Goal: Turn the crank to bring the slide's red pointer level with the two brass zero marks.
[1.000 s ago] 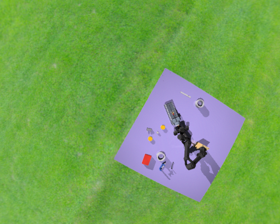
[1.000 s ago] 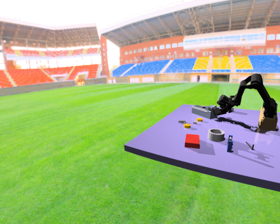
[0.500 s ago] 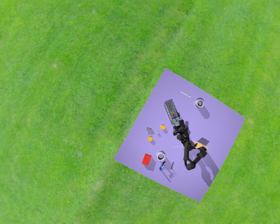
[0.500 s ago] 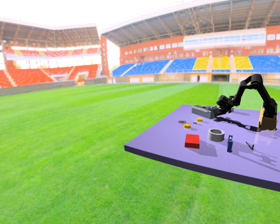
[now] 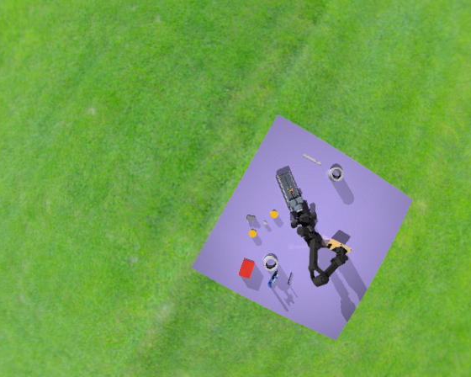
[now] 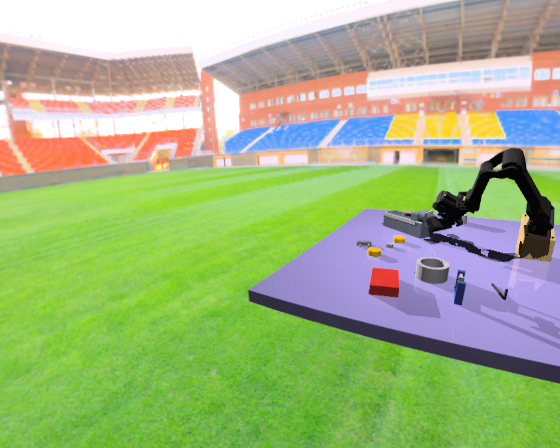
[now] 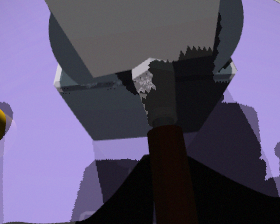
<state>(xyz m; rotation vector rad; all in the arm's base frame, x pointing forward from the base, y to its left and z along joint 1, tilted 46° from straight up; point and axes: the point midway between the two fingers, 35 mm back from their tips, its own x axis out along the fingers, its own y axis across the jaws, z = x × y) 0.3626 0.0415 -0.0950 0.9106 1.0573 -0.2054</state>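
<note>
Now: the brown crank handle 20 mm above my gripper tip, 10 mm to the left of it and 10 mm behind it. The rest, counted from my gripper tip: red pointer 130 mm ahead, 70 mm to the right, 50 mm above; white bar 380 mm to the right, 120 mm ahead, 40 mm below; small grey bracket 240 mm to the left, 240 mm ahead, 30 mm below.
</note>
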